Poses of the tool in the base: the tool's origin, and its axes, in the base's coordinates. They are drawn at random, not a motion.
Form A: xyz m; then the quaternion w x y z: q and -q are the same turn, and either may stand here.
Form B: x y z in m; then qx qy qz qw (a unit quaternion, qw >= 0). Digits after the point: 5 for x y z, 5 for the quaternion.
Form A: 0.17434, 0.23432, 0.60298, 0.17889, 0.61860, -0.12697, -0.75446
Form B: 0.17434, 0.23432, 0.60298, 0.61860, -0.12697, -0.75446, 0.17889
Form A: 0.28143, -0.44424, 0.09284, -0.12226, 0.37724, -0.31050, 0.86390
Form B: 0.28143, -0.44424, 0.09284, -0.37724, 0.31050, -0.86390, 0.12226
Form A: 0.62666, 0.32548, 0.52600, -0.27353, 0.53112, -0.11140, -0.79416
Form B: 0.62666, 0.32548, 0.52600, -0.53112, 0.11140, 0.79416, 0.27353
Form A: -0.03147, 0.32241, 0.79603, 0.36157, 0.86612, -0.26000, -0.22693
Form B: -0.03147, 0.32241, 0.79603, 0.86612, -0.26000, -0.22693, 0.36157
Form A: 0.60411, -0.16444, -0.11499, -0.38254, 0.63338, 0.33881, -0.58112
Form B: 0.60411, -0.16444, -0.11499, -0.63338, -0.33881, 0.58112, 0.38254
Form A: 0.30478, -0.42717, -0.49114, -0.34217, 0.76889, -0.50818, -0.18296
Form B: 0.30478, -0.42717, -0.49114, -0.76889, 0.50818, 0.18296, 0.34217
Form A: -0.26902, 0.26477, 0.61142, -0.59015, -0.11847, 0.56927, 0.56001
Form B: -0.26902, 0.26477, 0.61142, 0.11847, -0.56927, -0.56001, 0.59015
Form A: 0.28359, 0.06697, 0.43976, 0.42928, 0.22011, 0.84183, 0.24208
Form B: 0.28359, 0.06697, 0.43976, 0.22011, 0.84183, 0.24208, 0.42928
